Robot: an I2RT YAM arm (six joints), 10 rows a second.
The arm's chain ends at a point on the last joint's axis. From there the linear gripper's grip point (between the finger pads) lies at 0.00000 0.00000 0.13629 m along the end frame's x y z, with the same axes.
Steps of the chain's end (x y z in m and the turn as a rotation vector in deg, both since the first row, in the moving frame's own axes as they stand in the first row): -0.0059, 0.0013, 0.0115, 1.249, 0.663, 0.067; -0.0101, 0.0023, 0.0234, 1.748, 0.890, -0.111; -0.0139, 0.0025, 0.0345, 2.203, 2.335, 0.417; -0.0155, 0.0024, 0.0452, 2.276, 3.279, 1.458; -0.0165, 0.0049, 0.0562, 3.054, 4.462, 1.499; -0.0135, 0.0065, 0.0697, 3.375, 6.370, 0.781; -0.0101, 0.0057, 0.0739, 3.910, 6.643, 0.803; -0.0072, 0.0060, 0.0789, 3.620, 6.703, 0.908; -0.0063, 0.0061, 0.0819, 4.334, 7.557, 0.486
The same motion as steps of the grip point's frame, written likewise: -0.0043, -0.0017, 0.0115, 1.249, 0.663, 0.067; -0.0080, -0.0019, 0.0233, 1.748, 0.890, -0.111; -0.0083, -0.0027, 0.0343, 2.203, 2.335, 0.417; -0.0076, -0.0029, 0.0449, 2.276, 3.279, 1.458; -0.0058, -0.0022, 0.0556, 3.054, 4.462, 1.499; 0.0017, -0.0014, 0.0686, 3.375, 6.370, 0.781; 0.0057, -0.0035, 0.0727, 3.910, 6.643, 0.803; 0.0088, -0.0025, 0.0777, 3.620, 6.703, 0.908; 0.0117, -0.0041, 0.0803, 4.334, 7.557, 0.486
